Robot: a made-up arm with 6 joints. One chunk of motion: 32 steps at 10 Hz.
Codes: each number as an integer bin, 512 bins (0 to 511) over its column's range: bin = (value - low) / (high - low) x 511, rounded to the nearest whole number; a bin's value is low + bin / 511 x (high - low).
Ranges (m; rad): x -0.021..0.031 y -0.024..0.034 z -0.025..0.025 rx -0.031..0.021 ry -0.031..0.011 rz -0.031..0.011
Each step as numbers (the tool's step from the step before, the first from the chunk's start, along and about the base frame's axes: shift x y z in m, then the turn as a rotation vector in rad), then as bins.
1 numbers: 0.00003 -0.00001 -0.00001 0.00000 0.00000 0.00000
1 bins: 207 211 255 305 377 377
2 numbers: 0.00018 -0.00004 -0.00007 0.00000 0.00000 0.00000
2 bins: 208 211 255 305 377 377
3 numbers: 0.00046 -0.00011 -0.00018 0.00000 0.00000 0.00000
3 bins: 211 210 254 305 377 377
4 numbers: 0.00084 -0.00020 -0.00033 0.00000 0.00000 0.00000
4 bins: 215 210 252 305 377 377
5 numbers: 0.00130 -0.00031 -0.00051 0.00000 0.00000 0.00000
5 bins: 219 209 250 305 377 377
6 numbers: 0.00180 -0.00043 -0.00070 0.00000 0.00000 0.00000
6 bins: 224 208 248 305 377 377
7 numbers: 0.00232 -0.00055 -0.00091 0.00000 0.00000 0.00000
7 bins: 229 207 246 305 377 377
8 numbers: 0.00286 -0.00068 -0.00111 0.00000 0.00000 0.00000
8 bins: 234 205 244 305 377 377
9 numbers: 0.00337 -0.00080 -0.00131 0.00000 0.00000 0.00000
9 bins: 239 204 242 305 377 377
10 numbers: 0.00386 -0.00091 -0.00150 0.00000 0.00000 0.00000
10 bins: 244 203 240 305 377 377
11 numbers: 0.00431 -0.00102 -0.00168 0.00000 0.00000 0.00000
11 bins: 249 202 238 305 377 377
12 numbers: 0.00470 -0.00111 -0.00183 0.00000 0.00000 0.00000
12 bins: 253 202 237 305 377 377
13 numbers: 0.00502 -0.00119 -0.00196 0.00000 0.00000 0.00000
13 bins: 256 201 235 305 377 377
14 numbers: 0.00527 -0.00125 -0.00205 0.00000 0.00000 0.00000
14 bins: 258 200 235 305 377 377
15 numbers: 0.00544 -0.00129 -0.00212 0.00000 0.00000 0.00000
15 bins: 260 200 234 305 377 377
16 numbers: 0.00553 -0.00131 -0.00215 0.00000 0.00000 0.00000
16 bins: 261 200 234 305 377 377
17 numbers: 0.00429 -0.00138 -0.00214 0.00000 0.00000 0.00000
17 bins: 249 199 234 305 377 377
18 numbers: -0.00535 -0.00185 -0.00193 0.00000 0.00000 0.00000
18 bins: 154 195 236 305 377 377
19 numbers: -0.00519 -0.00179 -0.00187 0.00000 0.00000 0.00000
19 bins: 155 196 236 305 377 377
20 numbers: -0.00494 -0.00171 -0.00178 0.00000 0.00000 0.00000
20 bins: 158 196 237 305 377 377
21 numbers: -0.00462 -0.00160 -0.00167 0.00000 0.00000 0.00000
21 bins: 161 197 238 305 377 377
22 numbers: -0.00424 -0.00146 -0.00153 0.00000 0.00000 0.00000
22 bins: 165 199 240 305 377 377
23 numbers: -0.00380 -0.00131 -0.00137 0.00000 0.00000 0.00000
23 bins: 169 200 241 305 377 377
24 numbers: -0.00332 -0.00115 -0.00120 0.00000 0.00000 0.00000
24 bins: 174 201 243 305 377 377
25 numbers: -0.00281 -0.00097 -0.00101 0.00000 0.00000 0.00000
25 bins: 179 203 245 305 377 377
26 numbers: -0.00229 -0.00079 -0.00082 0.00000 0.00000 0.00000
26 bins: 184 204 247 305 377 377
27 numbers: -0.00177 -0.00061 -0.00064 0.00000 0.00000 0.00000
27 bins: 189 206 249 305 377 377
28 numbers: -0.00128 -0.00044 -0.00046 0.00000 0.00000 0.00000
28 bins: 194 208 251 305 377 377
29 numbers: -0.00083 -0.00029 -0.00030 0.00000 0.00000 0.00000
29 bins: 198 209 252 305 377 377
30 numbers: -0.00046 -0.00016 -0.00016 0.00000 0.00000 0.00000
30 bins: 202 210 254 305 377 377
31 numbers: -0.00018 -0.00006 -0.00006 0.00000 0.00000 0.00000
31 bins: 205 211 255 305 377 377
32 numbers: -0.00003 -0.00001 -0.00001 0.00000 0.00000 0.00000
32 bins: 206 211 255 305 377 377
